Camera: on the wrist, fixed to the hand. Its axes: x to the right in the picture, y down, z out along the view.
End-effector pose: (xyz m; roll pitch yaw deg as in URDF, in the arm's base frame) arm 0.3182 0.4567 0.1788 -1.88 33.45 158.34
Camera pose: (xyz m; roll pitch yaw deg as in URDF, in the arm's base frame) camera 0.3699 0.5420 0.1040 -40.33 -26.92 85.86
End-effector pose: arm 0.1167 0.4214 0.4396 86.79 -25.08 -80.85
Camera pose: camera 0.1957 0.3660 0.3606 36.22 50.32 -139.52
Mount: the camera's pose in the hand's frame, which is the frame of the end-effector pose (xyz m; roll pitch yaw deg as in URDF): 0.0274 -0.0960 -0.0747 -2.23 -29.84 -91.69
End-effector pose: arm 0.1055 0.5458 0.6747 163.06 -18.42 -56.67
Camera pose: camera 0.2071 0.5980 0.7246 152.27 44.38 16.58
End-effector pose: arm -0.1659 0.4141 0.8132 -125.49 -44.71 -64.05
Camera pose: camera -0.1994 0.4712 0.9188 129.19 -16.17 44.88
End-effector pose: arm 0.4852 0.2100 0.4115 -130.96 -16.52 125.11
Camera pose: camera 0.4846 0.1995 0.5357 159.04 -17.92 -137.77
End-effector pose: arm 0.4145 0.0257 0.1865 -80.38 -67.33 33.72
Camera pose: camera 0.4100 -0.0851 0.2435 95.07 -19.75 -167.83
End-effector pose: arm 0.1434 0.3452 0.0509 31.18 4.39 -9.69
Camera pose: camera 0.1544 0.2992 -0.0645 -7.49 1.21 -101.25
